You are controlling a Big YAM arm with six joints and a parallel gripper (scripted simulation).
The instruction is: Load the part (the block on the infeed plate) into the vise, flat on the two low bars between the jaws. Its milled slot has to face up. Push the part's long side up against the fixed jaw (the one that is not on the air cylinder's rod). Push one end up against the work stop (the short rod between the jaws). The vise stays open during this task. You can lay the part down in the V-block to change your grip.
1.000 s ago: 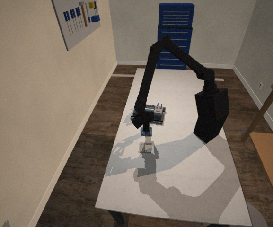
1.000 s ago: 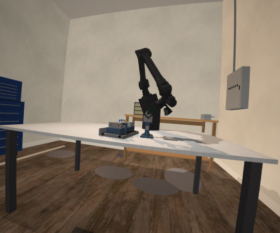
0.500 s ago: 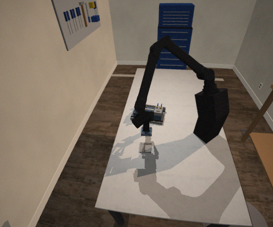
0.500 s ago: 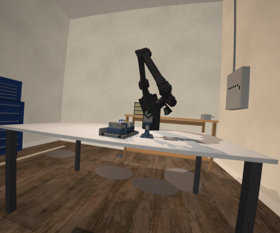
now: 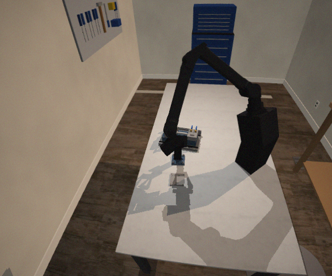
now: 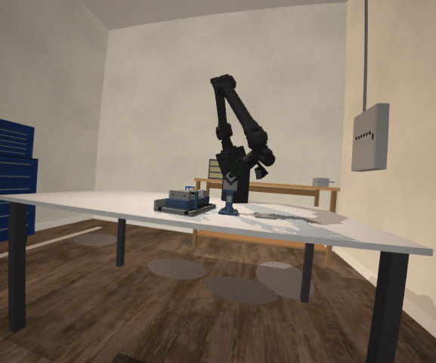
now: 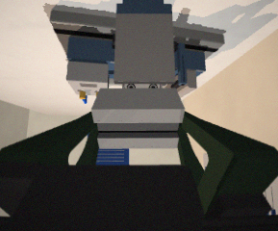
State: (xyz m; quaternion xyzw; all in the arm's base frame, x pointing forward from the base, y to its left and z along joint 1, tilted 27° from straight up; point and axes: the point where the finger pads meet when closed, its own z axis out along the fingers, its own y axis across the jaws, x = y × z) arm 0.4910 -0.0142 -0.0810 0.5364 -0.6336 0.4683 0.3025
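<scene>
The part lies right at my hand. Also, from my hand: post 12 cm below; air cylinder rod 4 cm behind, 19 cm to the right, 10 cm below; work stop rod 6 cm ahead, 17 cm to the right, 9 cm below.
</scene>
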